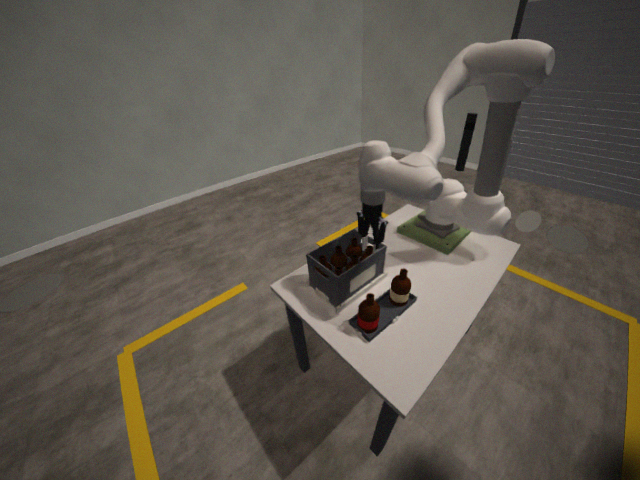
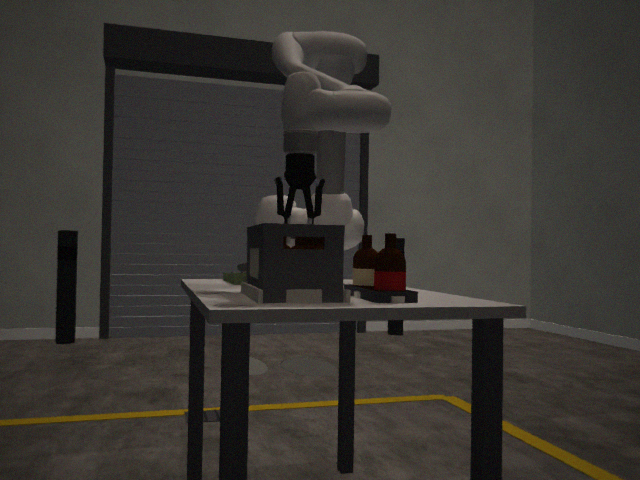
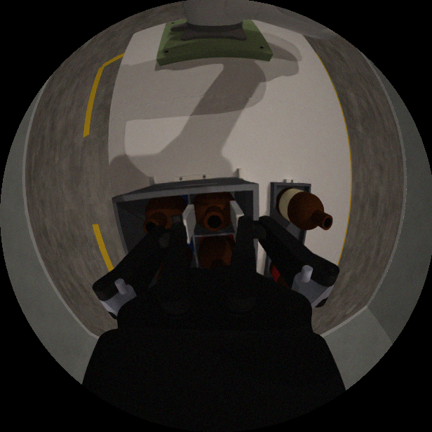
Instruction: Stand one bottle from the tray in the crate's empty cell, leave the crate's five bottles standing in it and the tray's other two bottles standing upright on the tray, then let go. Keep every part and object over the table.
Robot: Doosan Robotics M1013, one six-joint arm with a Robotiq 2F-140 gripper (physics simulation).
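Where they show: gripper, fingertip midpoint: [image 1: 369, 251] [image 2: 298, 243]; arm's base at its link origin: [image 1: 437, 227].
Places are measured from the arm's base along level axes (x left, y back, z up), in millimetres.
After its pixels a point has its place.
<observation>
My gripper [image 1: 371, 243] @[x 13, y -554, z 101 mm] [image 2: 299, 222] [image 3: 212, 211] is partly open over the grey crate [image 1: 321, 283] @[x -11, y -791, z 41 mm] [image 2: 299, 268] @[x -15, y -791, z 42 mm] [image 3: 200, 187]. Its fingertips stand apart on either side of the neck of a brown bottle [image 3: 213, 207] in the crate, holding nothing. Other brown bottles stand in the crate, among them one to the left [image 3: 162, 210] and one nearer the palm [image 3: 216, 251]. The fingers hide part of the crate's inside. On the dark tray [image 1: 388, 313] @[x 220, y -644, z -29 mm] [image 2: 385, 296] @[x 184, y -789, z -19 mm] [image 3: 274, 200] a cream-labelled bottle [image 1: 400, 290] @[x 218, y -593, z 61 mm] [image 2: 364, 268] @[x 182, y -595, z 38 mm] [image 3: 302, 207] and a red-labelled bottle [image 1: 368, 316] @[x 232, y -768, z 66 mm] [image 2: 390, 269] @[x 198, y -778, z 42 mm] [image 3: 276, 273] stand upright.
The crate and the tray stand side by side on the white table [image 1: 429, 330] @[x 361, y -583, z -34 mm] [image 2: 465, 304] @[x 362, y -824, z -34 mm] [image 3: 300, 125], near one of its ends. The arm's green base plate [image 1: 413, 233] @[x -42, y -164, z 4 mm] [image 2: 233, 277] @[x -146, y -140, z -11 mm] [image 3: 215, 49] is at the other end. The crate's walls rise around its bottles.
</observation>
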